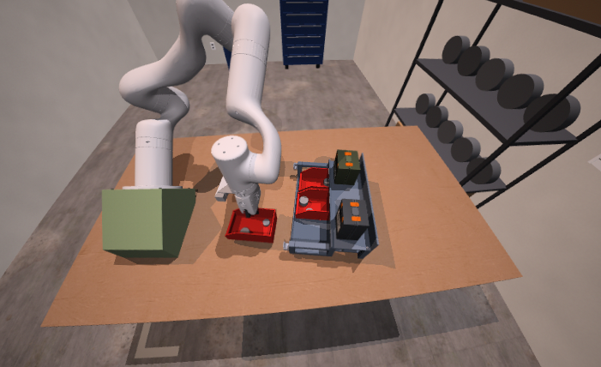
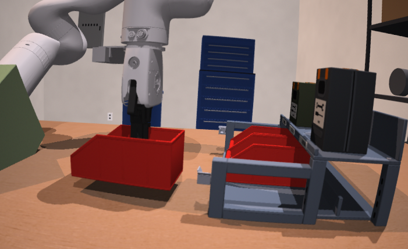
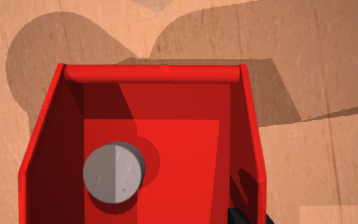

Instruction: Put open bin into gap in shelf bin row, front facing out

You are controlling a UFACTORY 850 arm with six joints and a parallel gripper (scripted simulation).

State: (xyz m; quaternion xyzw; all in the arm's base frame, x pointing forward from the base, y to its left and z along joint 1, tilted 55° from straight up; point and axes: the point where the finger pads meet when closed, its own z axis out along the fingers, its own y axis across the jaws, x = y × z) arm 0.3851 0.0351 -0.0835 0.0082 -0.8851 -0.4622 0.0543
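Now: hand 70 mm to the left of the grey disc, 50 mm above it and 30 mm past it. Also, from my hand: grey shelf: 270 mm ahead, 60 mm to the left, 20 mm below.
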